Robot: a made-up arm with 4 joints. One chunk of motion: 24 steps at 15 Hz.
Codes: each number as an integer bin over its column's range. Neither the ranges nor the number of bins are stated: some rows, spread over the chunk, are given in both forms.
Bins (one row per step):
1: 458 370 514 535 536 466
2: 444 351 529 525 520 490
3: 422 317 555 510 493 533
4: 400 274 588 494 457 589
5: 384 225 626 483 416 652
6: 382 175 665 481 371 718
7: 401 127 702 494 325 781
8: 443 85 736 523 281 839
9: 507 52 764 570 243 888
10: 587 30 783 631 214 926
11: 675 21 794 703 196 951
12: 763 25 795 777 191 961
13: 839 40 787 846 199 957
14: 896 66 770 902 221 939
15: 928 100 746 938 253 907
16: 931 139 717 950 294 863
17: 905 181 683 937 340 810
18: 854 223 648 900 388 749
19: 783 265 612 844 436 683
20: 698 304 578 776 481 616
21: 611 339 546 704 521 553
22: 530 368 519 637 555 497
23: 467 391 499 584 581 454
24: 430 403 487 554 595 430
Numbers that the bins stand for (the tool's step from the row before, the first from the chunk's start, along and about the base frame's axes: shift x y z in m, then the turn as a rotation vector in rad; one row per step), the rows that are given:
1: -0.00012 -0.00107 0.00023 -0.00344 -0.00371 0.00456
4: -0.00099 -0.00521 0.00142 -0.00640 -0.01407 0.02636
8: -0.00035 -0.01334 0.00379 -0.00431 -0.03715 0.07065
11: 0.00314 -0.01610 0.00472 0.00867 -0.04830 0.09050
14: 0.00645 -0.01416 0.00433 0.02301 -0.04502 0.08837
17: 0.00659 -0.00921 0.00294 0.02553 -0.02942 0.06551
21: 0.00217 -0.00241 0.00074 0.00874 -0.00568 0.01998
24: -0.00054 0.00035 -0.00020 -0.00207 0.00402 -0.00181
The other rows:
2: -0.00033 -0.00189 0.00047 -0.00416 -0.00581 0.00882
3: -0.00066 -0.00336 0.00089 -0.00524 -0.00935 0.01644
5: -0.00123 -0.00732 0.00203 -0.00719 -0.01945 0.03752
6: -0.00126 -0.00947 0.00265 -0.00733 -0.02535 0.04921
7: -0.00098 -0.01153 0.00324 -0.00640 -0.03138 0.06038
9: 0.00061 -0.01476 0.00424 -0.00092 -0.04214 0.07933
10: 0.00181 -0.01571 0.00454 0.00348 -0.04594 0.08607
12: 0.00446 -0.01592 0.00473 0.01400 -0.04895 0.09227
13: 0.00560 -0.01528 0.00460 0.01897 -0.04790 0.09156
15: 0.00693 -0.01270 0.00395 0.02560 -0.04082 0.08270
16: 0.00698 -0.01102 0.00348 0.02647 -0.03545 0.07490
18: 0.00582 -0.00740 0.00238 0.02286 -0.02312 0.05471
19: 0.00476 -0.00559 0.00180 0.01883 -0.01683 0.04301
20: 0.00348 -0.00391 0.00126 0.01393 -0.01093 0.03114
22: 0.00096 -0.00116 0.00031 0.00391 -0.00122 0.01006
23: 0.00001 -0.00017 -0.00001 0.00009 0.00219 0.00244

